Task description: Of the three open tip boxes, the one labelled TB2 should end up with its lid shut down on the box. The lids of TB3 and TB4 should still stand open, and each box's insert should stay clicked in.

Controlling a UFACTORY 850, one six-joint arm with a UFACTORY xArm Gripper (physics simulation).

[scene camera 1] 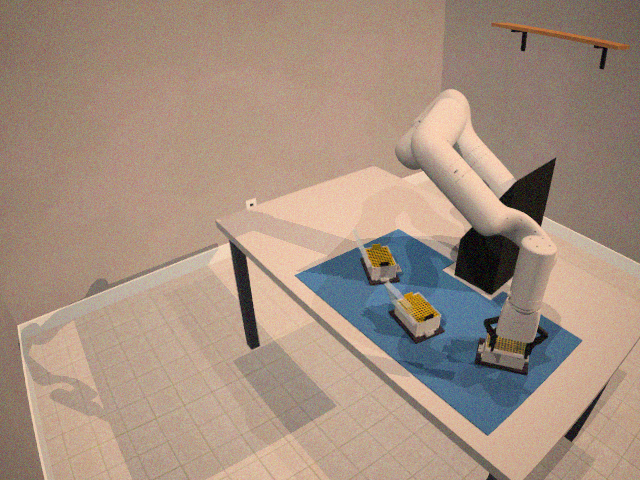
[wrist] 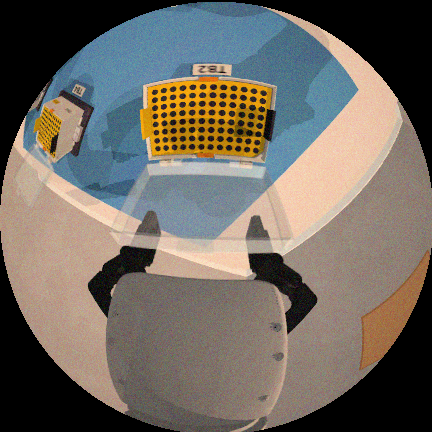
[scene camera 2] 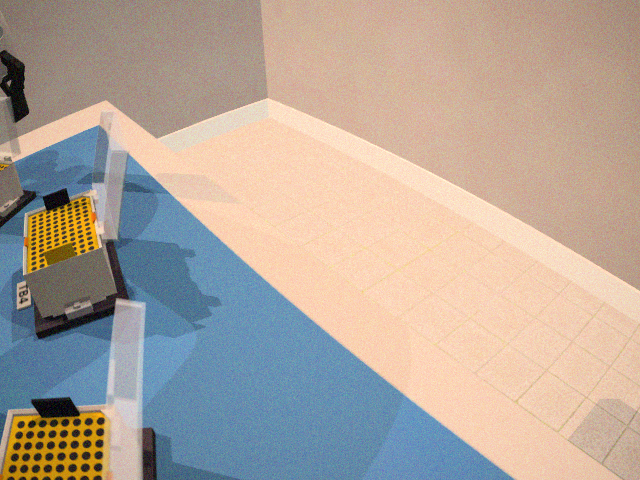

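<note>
The TB2 box [scene camera 1: 504,360] [wrist: 210,117] has its yellow insert seated within the rim. Its clear lid [wrist: 205,197] [scene camera 2: 7,124] stands open from the hinge side. My gripper [scene camera 1: 509,351] [wrist: 204,217] is open and empty. Its fingertips show through the lid's outer part, on the side away from the box; contact cannot be told. The TB4 box [scene camera 1: 424,328] [scene camera 2: 72,284] [wrist: 64,125] is in the middle of the row, lid [scene camera 2: 114,196] open, insert seated. The third box [scene camera 1: 381,271] [scene camera 2: 56,446], by elimination TB3, has its lid [scene camera 2: 126,356] open and insert seated; its label does not show.
The boxes stand on a blue mat [scene camera 1: 454,392] [scene camera 2: 289,356] on the table [scene camera 1: 330,198]. A tall black block [scene camera 1: 485,260] stands behind the mat, near the arm. A wooden shelf [scene camera 1: 563,36] [wrist: 395,315] is on the wall. The table edge lies beyond TB2's lid side.
</note>
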